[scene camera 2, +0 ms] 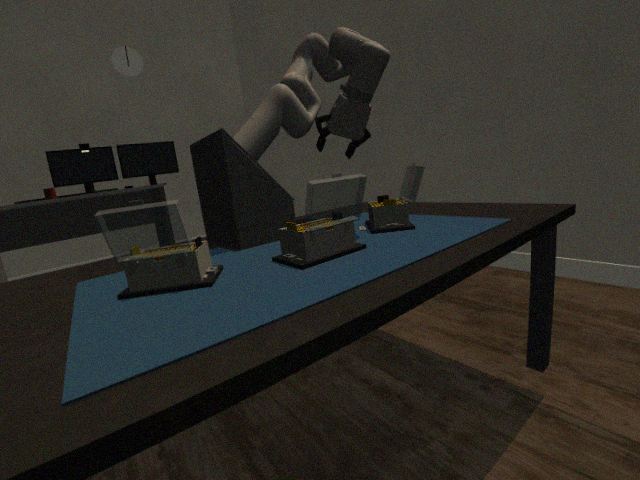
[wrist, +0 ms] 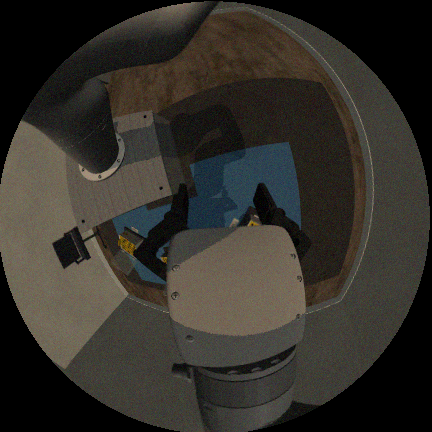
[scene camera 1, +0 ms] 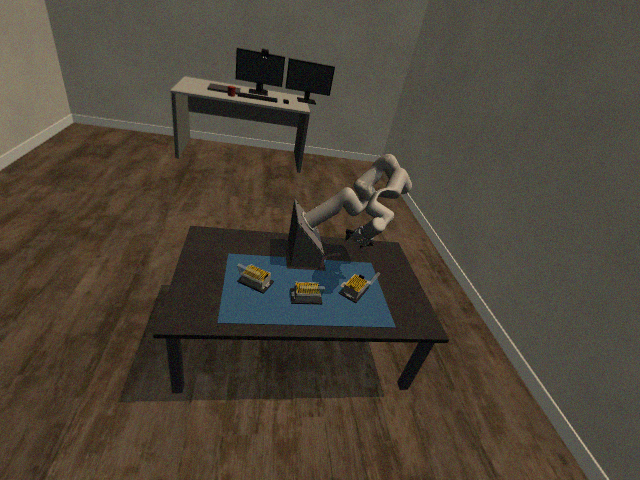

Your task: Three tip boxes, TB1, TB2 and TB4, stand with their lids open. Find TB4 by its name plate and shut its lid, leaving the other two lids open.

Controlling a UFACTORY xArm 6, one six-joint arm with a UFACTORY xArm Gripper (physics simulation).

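Frame: origin at the arm's base, x ahead, y left, z up, level; metres.
Where they show: gripper, fingertip midpoint: (scene camera 2: pixel 333 153) (wrist: pixel 222 190) (scene camera 1: pixel 353 241); arm's base, origin of the base link: (scene camera 2: pixel 231 166) (wrist: pixel 101 155) (scene camera 1: pixel 307 221).
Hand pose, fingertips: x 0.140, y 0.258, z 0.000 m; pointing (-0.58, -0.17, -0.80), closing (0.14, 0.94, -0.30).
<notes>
Each offset is from my fingertips to the top centre of the thing. "*": to the spot under its first point. Level surfaces: height alone.
Three tip boxes with yellow tips stand on the blue mat, their clear lids raised. The left box @(* dx +0.262, dy -0.491, dz -0.118 m) (scene camera 1: pixel 255 279) (scene camera 2: pixel 165 272) (wrist: pixel 128 244) has its lid @(* dx +0.255, dy -0.530, dz -0.092 m) (scene camera 2: pixel 139 227) up. The middle box @(* dx +0.320, dy -0.230, dz -0.123 m) (scene camera 1: pixel 308 294) (scene camera 2: pixel 319 243) has its lid (scene camera 2: pixel 336 195) up and is mostly hidden in the wrist view. The right box @(dx +0.158, dy +0.024, dz -0.140 m) (scene camera 1: pixel 355 288) (scene camera 2: pixel 388 217) (wrist: pixel 252 218) has its lid (scene camera 2: pixel 412 183) (scene camera 1: pixel 375 279) up. No name plate is readable, so I cannot tell which box is TB4. My gripper (scene camera 1: pixel 358 241) (scene camera 2: pixel 334 153) (wrist: pixel 222 190) is open and empty, high above the table, touching no box.
The blue mat @(dz -0.206 m) (scene camera 1: pixel 268 315) (scene camera 2: pixel 206 330) lies on the dark table @(dz -0.209 m) (scene camera 1: pixel 201 248) (scene camera 2: pixel 465 248). The wedge-shaped arm mount (scene camera 1: pixel 305 242) (scene camera 2: pixel 232 201) (wrist: pixel 125 195) stands behind the boxes. A desk (scene camera 1: pixel 201 90) with two monitors (scene camera 1: pixel 260 67) (scene camera 1: pixel 310 76) stands far behind.
</notes>
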